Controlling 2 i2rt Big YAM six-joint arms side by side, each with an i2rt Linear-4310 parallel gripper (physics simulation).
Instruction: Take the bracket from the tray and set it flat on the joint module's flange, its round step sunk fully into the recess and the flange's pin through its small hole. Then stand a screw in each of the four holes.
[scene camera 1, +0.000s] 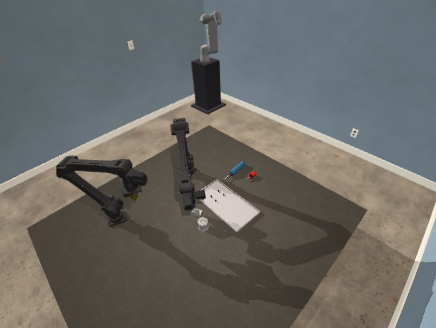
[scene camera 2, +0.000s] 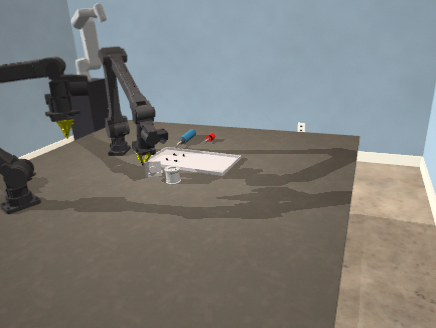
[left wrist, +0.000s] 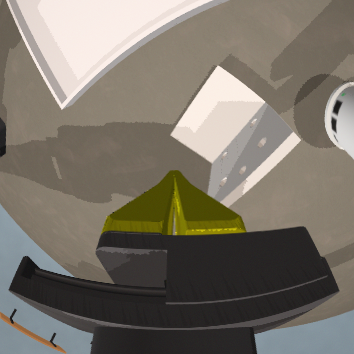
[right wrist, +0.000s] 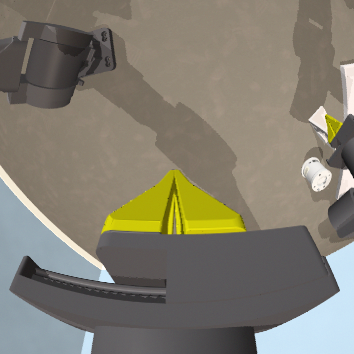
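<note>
The white bracket is off the tray, on the mat beside it, with one holed plate standing up. The white joint module stands upright near it; its flange carries no bracket. Several black screws are in the tray. My left gripper is shut and empty, close beside the bracket; whether it touches is unclear. My right gripper is shut and empty, high above the mat, far from the bracket.
A blue screwdriver and a red tool lie behind the tray. A grey robot arm stands on a black pedestal beyond the dark mat.
</note>
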